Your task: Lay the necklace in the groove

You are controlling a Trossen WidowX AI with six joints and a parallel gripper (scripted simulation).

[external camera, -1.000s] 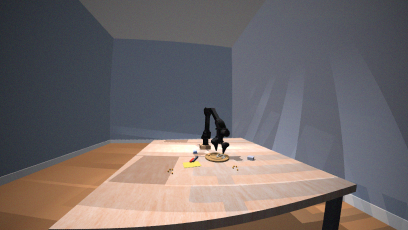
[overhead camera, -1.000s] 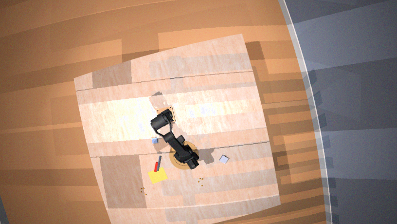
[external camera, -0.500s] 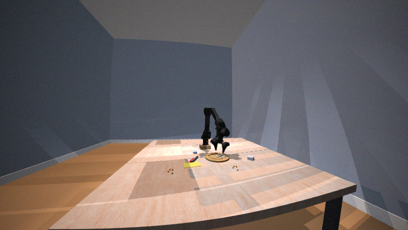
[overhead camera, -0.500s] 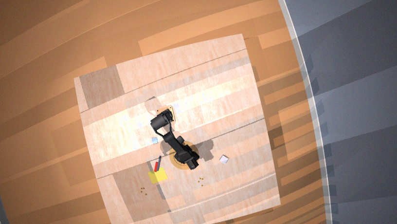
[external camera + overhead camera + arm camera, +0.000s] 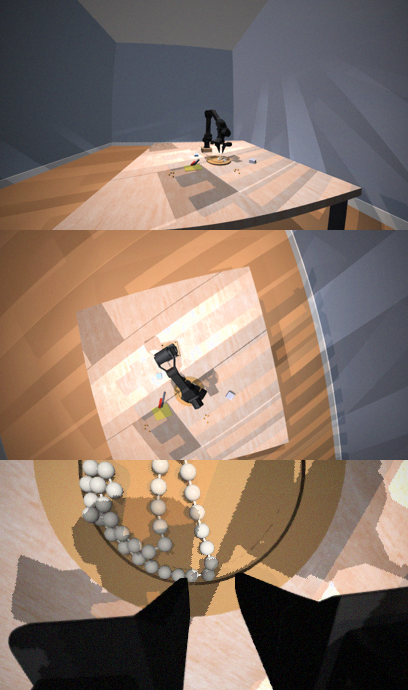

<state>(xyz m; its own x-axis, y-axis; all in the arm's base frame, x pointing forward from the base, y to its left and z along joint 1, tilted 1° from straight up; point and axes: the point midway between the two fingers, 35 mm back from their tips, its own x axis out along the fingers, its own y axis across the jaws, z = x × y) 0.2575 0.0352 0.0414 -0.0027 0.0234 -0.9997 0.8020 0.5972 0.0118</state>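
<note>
The round bead board is 3 cm ahead of my gripper tip, 4 cm to the right of it and 4 cm below it. From my gripper tip the other things lie so: grey block: 17 cm ahead, 20 cm to the left, 4 cm below; blue block: 14 cm behind, 18 cm to the right, 4 cm below; red marker: 3 cm ahead, 24 cm to the right, 4 cm below.
</note>
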